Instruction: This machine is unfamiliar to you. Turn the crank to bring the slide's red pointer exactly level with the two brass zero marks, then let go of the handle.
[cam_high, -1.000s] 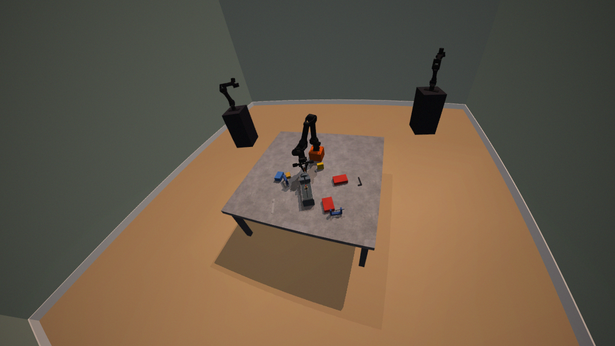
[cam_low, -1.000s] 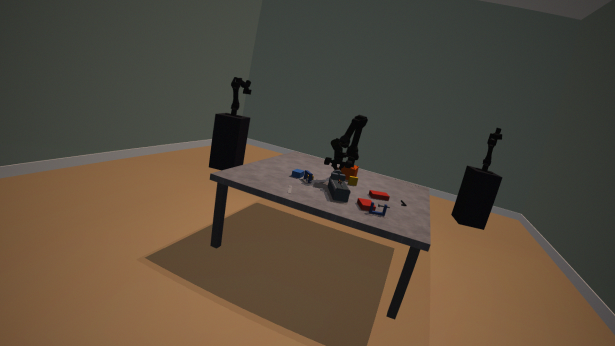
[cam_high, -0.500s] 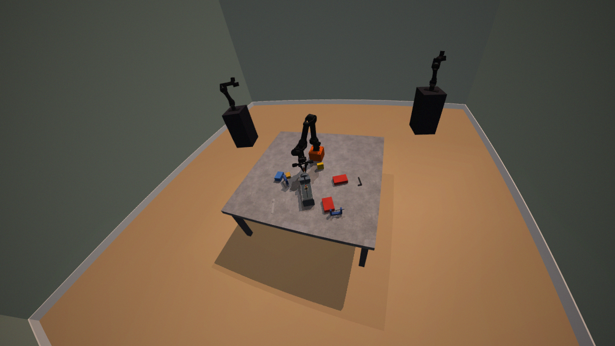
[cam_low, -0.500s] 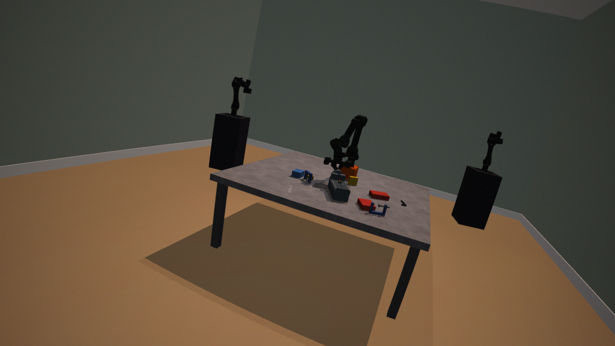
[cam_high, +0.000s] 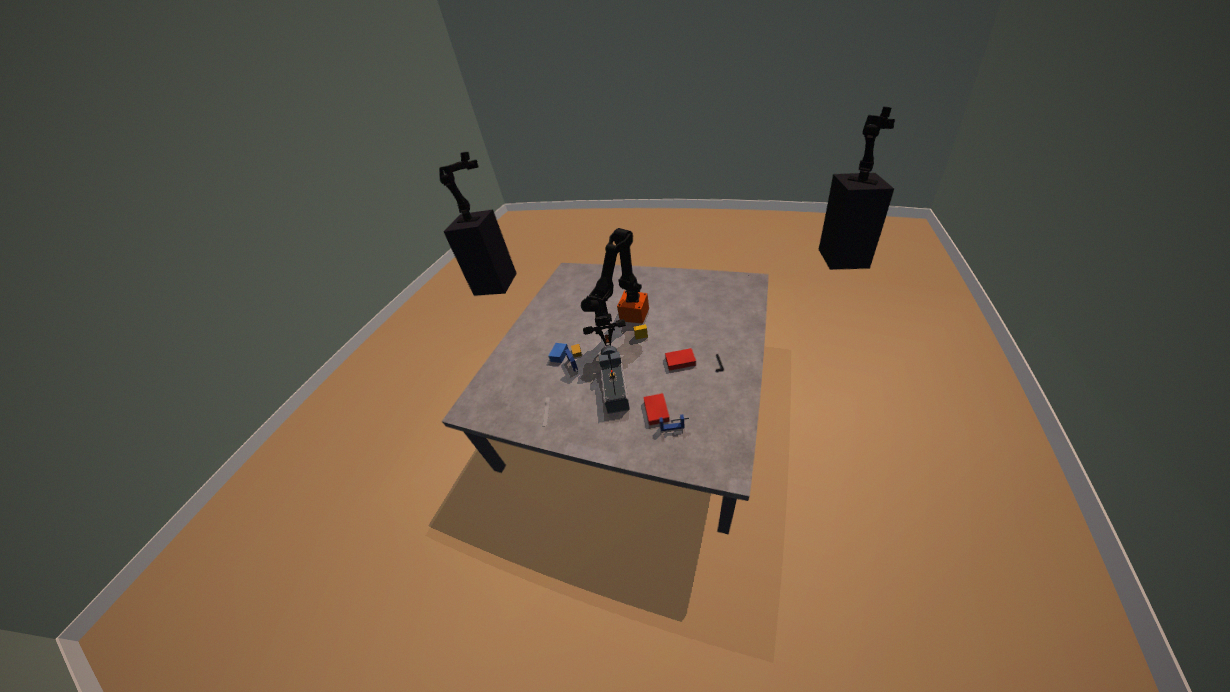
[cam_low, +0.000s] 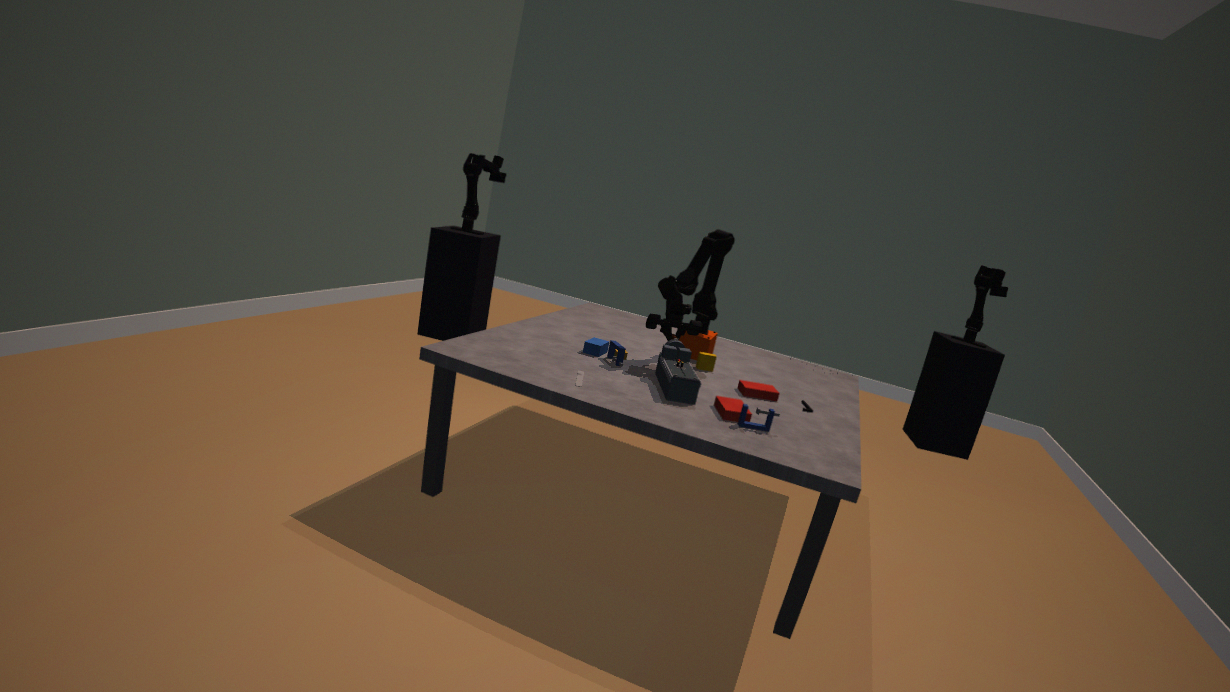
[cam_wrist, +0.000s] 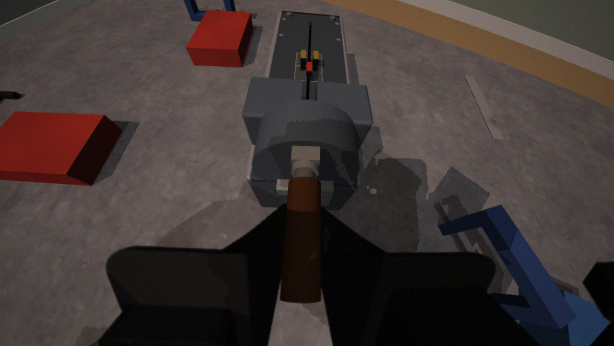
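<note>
Right now the red pointer is 14 cm ahead of my gripper tip, 3 cm to the left of it and 1 cm below it. From my gripper tip the other things lie so: yellow cube (16 cm behind, 12 cm to the left, 7 cm below); blue block (26 cm to the right, 8 cm below, 4 cm behind); brown crank handle (2 cm behind, 2 cm above).
</note>
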